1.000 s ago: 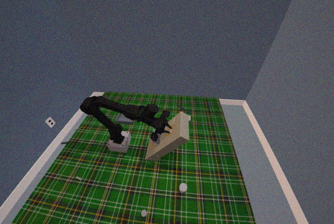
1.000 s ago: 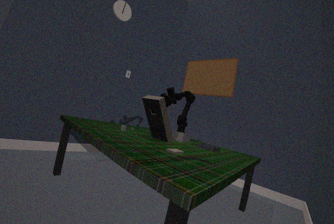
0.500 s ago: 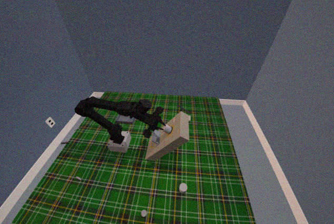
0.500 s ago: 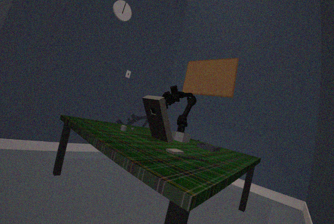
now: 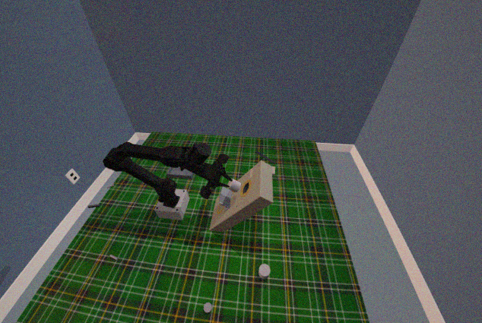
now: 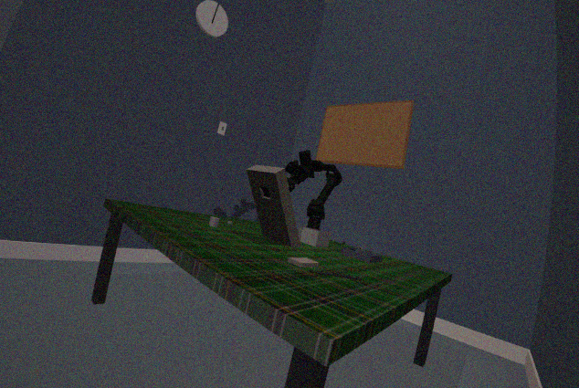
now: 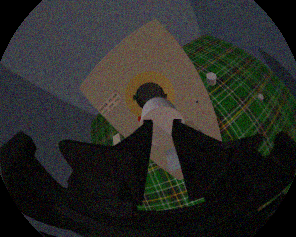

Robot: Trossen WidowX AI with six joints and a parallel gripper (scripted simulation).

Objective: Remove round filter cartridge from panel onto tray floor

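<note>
My gripper tip is 30 mm past the grey flap, 10 mm to the left of it and 120 mm above it. Also, from my gripper tip: tan service panel: 30 mm ahead, 100 mm below; flat white pad: 130 mm ahead, 340 mm to the left, 250 mm below; round filter cartridge: 10 mm ahead, 10 mm below.
</note>
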